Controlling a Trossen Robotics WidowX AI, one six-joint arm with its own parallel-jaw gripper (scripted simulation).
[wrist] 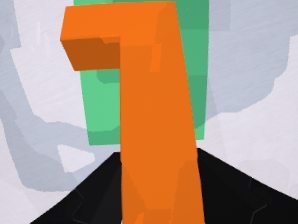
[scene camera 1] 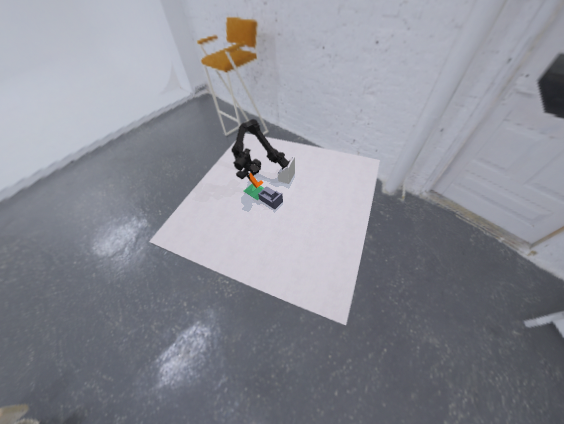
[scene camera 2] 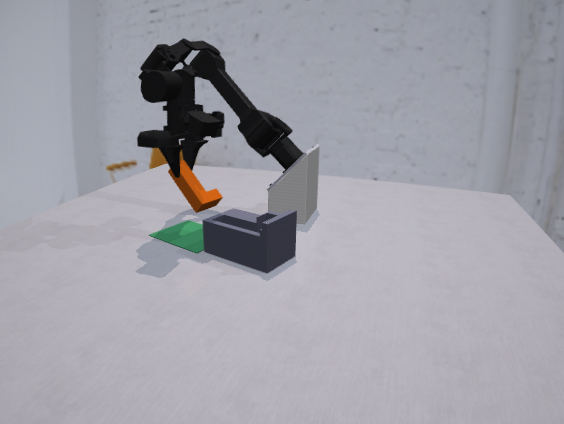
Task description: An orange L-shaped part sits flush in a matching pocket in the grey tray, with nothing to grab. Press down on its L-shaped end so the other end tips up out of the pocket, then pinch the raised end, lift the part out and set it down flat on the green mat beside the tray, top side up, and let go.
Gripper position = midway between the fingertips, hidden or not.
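Observation:
In scene camera 2, my gripper (scene camera 2: pixel 183 175) carries an orange L-shaped part (scene camera 2: pixel 200 199), and I see a green mat (scene camera 2: pixel 188 235) there too. In the wrist view I see my gripper (wrist: pixel 157 159) again, as well as the orange L-shaped part (wrist: pixel 159 169).

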